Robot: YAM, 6 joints.
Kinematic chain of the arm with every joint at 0, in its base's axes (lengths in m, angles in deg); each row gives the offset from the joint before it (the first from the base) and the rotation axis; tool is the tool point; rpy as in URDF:
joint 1: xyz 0 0 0.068 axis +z
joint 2: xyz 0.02 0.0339 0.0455 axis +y
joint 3: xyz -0.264 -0.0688 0 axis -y
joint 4: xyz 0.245 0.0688 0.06 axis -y
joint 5: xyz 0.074 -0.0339 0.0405 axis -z
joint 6: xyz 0.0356 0 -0.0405 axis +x
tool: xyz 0 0 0 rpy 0 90 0
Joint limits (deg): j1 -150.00..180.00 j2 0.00..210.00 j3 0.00..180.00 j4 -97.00..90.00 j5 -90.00..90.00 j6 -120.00..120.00
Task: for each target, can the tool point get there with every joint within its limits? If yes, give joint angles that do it. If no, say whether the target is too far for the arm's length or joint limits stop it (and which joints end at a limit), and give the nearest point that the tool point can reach.
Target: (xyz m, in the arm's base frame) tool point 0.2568 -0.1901 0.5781
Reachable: yes | joints -38.15 102.80 112.18 75.88 -14.94 -72.01
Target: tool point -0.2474 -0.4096 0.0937
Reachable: yes | joints -123.34 131.68 82.28 7.36 -31.17 -94.41
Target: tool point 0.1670 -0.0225 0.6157
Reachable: yes | joints -1.93 67.77 98.87 18.20 28.25 82.60
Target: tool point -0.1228 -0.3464 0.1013
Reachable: yes | joints -105.80 120.75 43.39 69.81 42.00 90.79
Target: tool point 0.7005 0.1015 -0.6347
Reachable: no: too far | nearest point 0.4600 0.0667 -0.3086 | short by 0.407 m
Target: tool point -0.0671 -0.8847 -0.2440
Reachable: no: too far | nearest point -0.0453 -0.5969 -0.1250 | short by 0.312 m
